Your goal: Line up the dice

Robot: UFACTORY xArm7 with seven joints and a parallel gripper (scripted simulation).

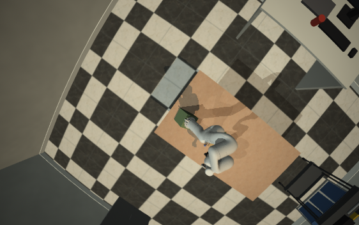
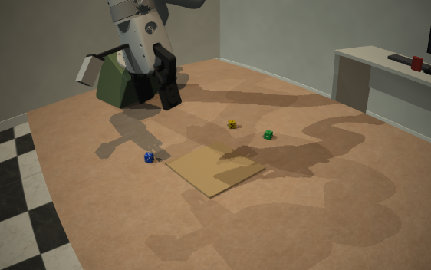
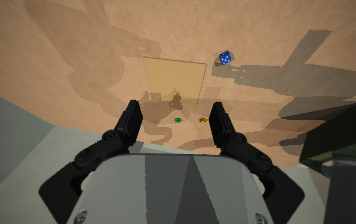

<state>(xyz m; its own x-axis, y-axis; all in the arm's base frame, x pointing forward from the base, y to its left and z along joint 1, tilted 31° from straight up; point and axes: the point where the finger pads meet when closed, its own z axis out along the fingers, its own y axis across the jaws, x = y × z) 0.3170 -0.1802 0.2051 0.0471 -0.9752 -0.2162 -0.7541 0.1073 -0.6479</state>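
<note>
My gripper is now 15 cm above the blue die, 7 cm past it and 1 cm to the right of it. Also, from my hand: tan mat 15 cm below, 9 cm to the left, 4 cm ahead; green die 26 cm to the left, 15 cm below, 4 cm ahead; yellow die 24 cm to the left, 15 cm below, 5 cm behind.
</note>
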